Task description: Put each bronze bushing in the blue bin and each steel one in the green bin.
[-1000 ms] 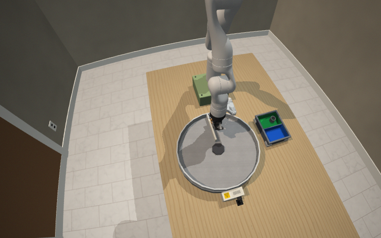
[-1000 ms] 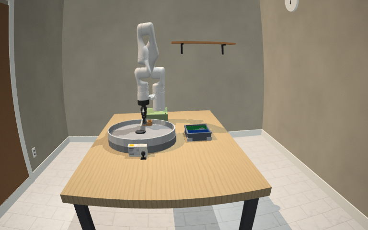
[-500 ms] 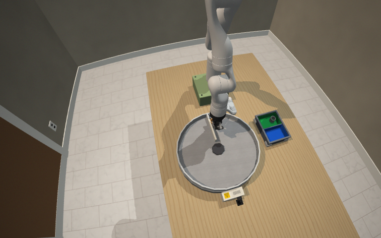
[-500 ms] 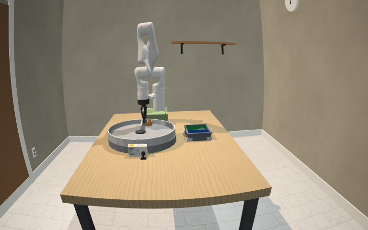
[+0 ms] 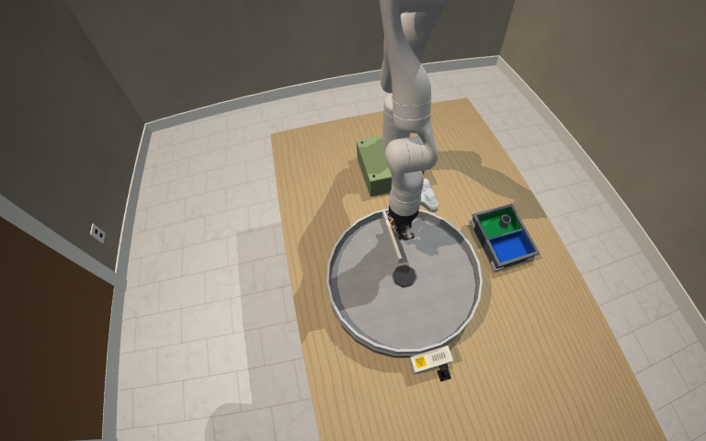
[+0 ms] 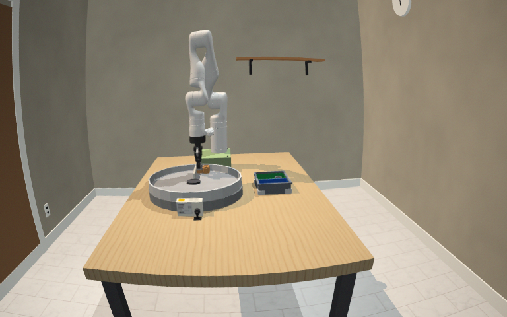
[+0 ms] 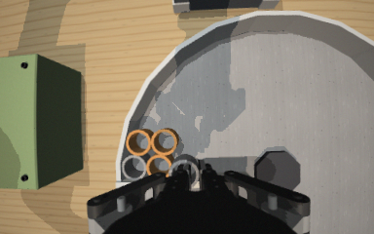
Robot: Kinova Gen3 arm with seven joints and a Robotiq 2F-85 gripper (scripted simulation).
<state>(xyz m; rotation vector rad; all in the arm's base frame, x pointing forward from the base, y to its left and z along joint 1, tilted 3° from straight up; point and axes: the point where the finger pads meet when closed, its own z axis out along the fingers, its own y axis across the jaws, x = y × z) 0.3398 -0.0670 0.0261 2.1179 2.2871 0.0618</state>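
Now: hand 330 mm to the right of the blue bin, 80 mm above it and 40 mm short of it. Round my hand: turntable 110 mm ahead, 50 mm below, 10 mm to the right.
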